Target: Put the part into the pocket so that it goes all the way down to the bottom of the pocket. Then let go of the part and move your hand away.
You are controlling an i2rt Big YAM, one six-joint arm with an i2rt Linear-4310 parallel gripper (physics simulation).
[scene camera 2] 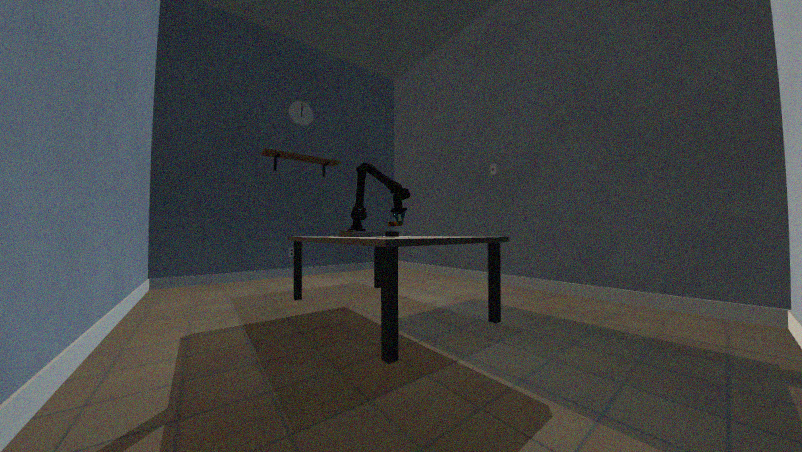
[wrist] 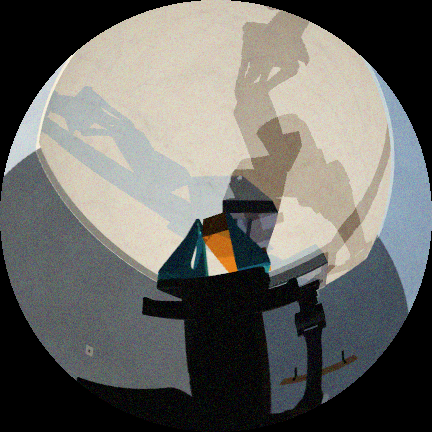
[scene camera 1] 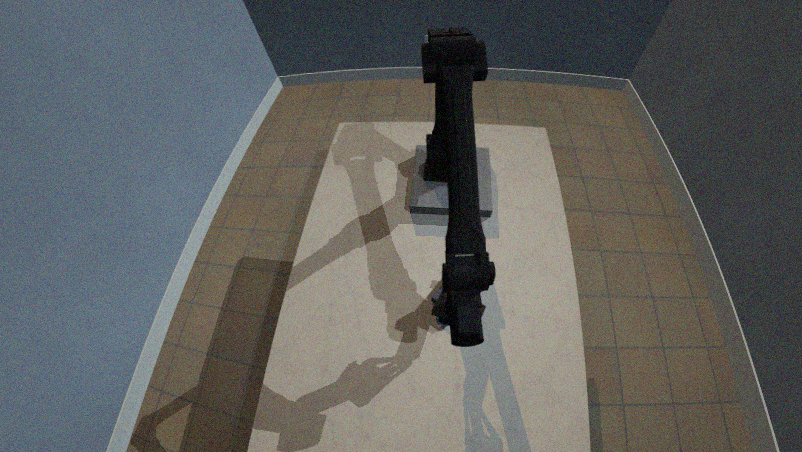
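Seen in the pictures: gripper, between the fingertips: point(scene camera 2: 400, 223) point(wrist: 213, 218); arm's base, origin of its link: point(scene camera 2: 356, 230) point(wrist: 304, 288) point(scene camera 1: 442, 171).
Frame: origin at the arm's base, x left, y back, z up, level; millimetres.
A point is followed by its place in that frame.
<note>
The orange L-shaped part point(wrist: 224, 246) {x 81, y -477, z 60 mm} point(scene camera 2: 394, 224) {x 75, y -438, z 39 mm} is between the teal fingers of my gripper point(wrist: 213, 218) {x 77, y -506, z 43 mm} point(scene camera 2: 398, 217) {x 77, y -506, z 43 mm}. The gripper is shut on it, and the fingers hide much of the part. The dark grey block with the pocket point(wrist: 250, 206) {x 47, y -451, z -24 mm} point(scene camera 2: 392, 233) {x 49, y -452, z -23 mm} stands on the table. In scene camera 2 the part hangs above the block, with a gap between them. In the wrist view the block lies beyond the fingers and to their right, partly covered by them. In scene camera 1 the arm hides the part and the block.
The arm's base plate point(scene camera 1: 429, 199) {x -31, y -115, z -4 mm} point(scene camera 2: 348, 232) {x -96, y -51, z -14 mm} rests on the pale table point(scene camera 1: 527, 224) {x 292, y -150, z -46 mm} point(scene camera 2: 449, 241) {x -53, y -1084, z -62 mm}. The arm's shadows fall across the table top. A wall shelf point(scene camera 2: 300, 157) and a clock point(scene camera 2: 301, 112) are on the far wall.
</note>
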